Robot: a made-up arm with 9 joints. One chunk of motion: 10 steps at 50 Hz.
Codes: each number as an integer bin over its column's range. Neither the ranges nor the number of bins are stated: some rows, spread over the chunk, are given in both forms.
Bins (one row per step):
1: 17 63 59 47 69 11 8 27 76
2: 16 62 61 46 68 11 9 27 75
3: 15 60 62 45 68 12 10 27 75
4: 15 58 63 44 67 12 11 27 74
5: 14 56 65 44 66 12 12 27 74
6: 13 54 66 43 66 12 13 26 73
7: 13 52 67 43 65 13 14 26 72
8: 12 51 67 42 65 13 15 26 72
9: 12 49 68 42 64 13 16 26 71
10: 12 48 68 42 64 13 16 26 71
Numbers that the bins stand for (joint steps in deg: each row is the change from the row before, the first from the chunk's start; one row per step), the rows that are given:
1: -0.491 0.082 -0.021 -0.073 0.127 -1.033 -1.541 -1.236 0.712
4: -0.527 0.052 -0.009 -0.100 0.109 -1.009 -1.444 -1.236 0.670
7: -0.564 0.015 0.003 -0.109 0.091 -0.985 -1.347 -1.309 0.627
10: -0.582 -0.009 0.006 -0.118 0.082 -0.985 -1.283 -1.309 0.606
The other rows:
2: -0.509 0.076 -0.015 -0.082 0.118 -1.033 -1.509 -1.236 0.691
3: -0.527 0.064 -0.012 -0.091 0.118 -1.009 -1.477 -1.236 0.691
5: -0.545 0.039 -0.003 -0.100 0.100 -1.009 -1.412 -1.236 0.670
6: -0.564 0.027 0.000 -0.109 0.100 -1.009 -1.380 -1.309 0.648
8: -0.582 0.009 0.003 -0.118 0.091 -0.985 -1.315 -1.309 0.627
9: -0.582 -0.003 0.006 -0.118 0.082 -0.985 -1.283 -1.309 0.606

